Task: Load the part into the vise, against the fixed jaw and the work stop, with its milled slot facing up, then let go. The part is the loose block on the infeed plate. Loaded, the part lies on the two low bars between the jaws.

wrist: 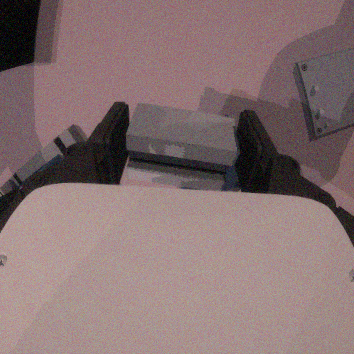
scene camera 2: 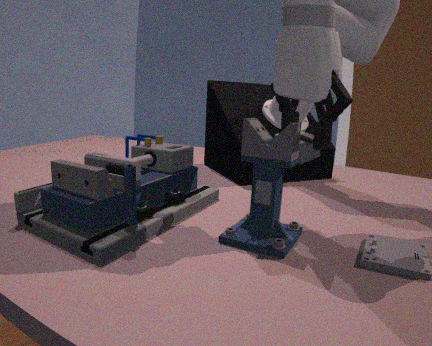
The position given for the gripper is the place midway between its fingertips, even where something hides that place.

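Note:
The gripper (scene camera 2: 304,142) is visible, and the wrist view shows the gripper (wrist: 182,127) as well. A grey base plate (wrist: 49,150) is also visible.

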